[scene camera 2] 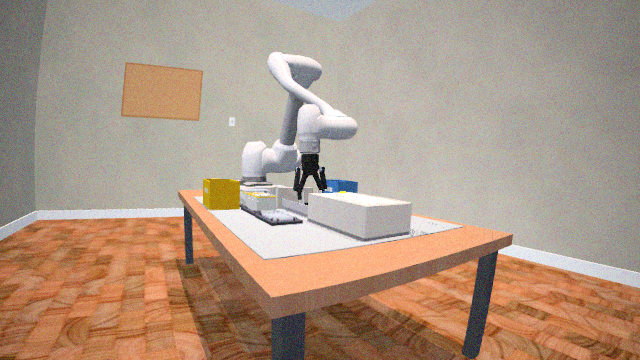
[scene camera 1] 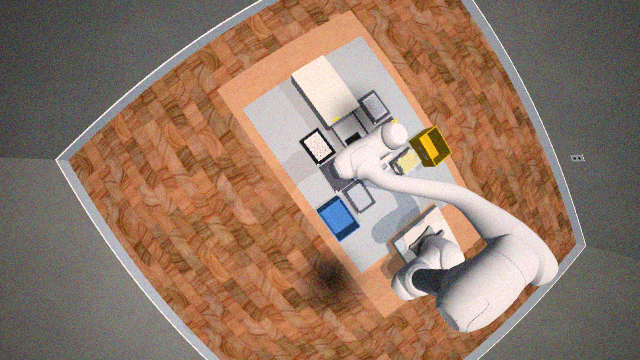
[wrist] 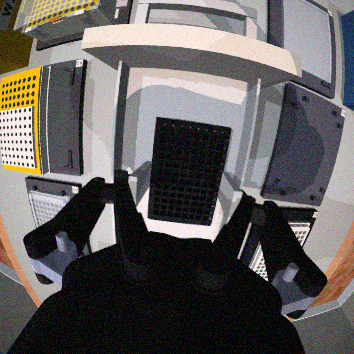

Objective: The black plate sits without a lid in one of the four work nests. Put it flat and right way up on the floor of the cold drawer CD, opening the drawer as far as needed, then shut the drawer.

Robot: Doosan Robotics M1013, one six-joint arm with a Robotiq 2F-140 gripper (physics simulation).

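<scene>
The black plate is flat with its grid of wells facing up. It is between the side walls of the opened drawer CD, near the white cabinet. My gripper points straight down and is shut on the plate, one finger at each long side. In scene camera 2 the plate is hidden behind the drawer wall. I cannot tell whether its underside touches the drawer floor. The drawer's pale front panel stands beyond the plate in the wrist view.
The white cabinet stands behind the drawer. A bare dark nest lies right of the drawer in the wrist view; a yellow-and-white plate lies left. A blue bin and a yellow bin stand near opposite table edges.
</scene>
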